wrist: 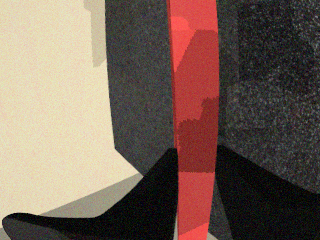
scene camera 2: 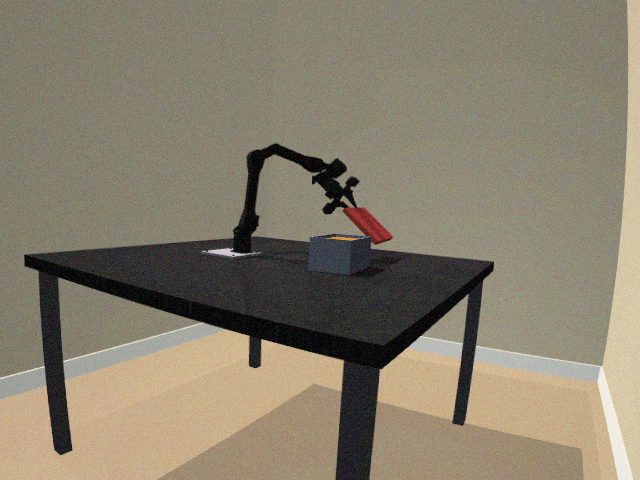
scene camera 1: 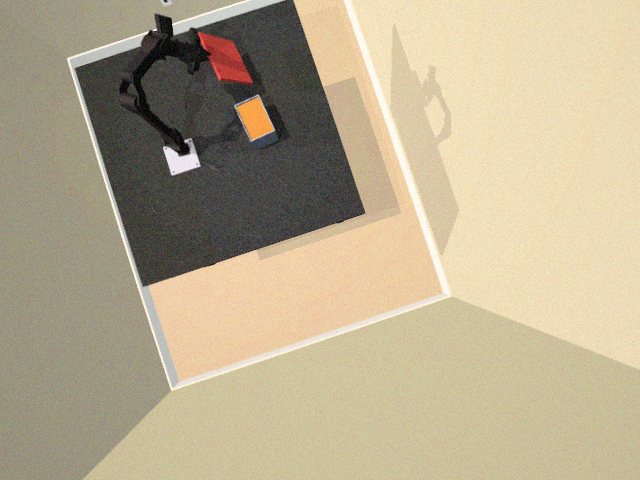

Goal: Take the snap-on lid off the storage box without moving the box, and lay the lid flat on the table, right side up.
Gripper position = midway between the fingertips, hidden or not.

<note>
My gripper (scene camera 1: 210, 56) holds a red lid (scene camera 1: 227, 62). Further things: a blue-grey storage box (scene camera 2: 343, 254).
The red lid shows as well in the wrist view (wrist: 193, 48) and in scene camera 2 (scene camera 2: 361, 217). My gripper shows as well in the wrist view (wrist: 195, 155) and in scene camera 2 (scene camera 2: 355, 210). The wrist view misses the blue-grey storage box: it is out of frame.
</note>
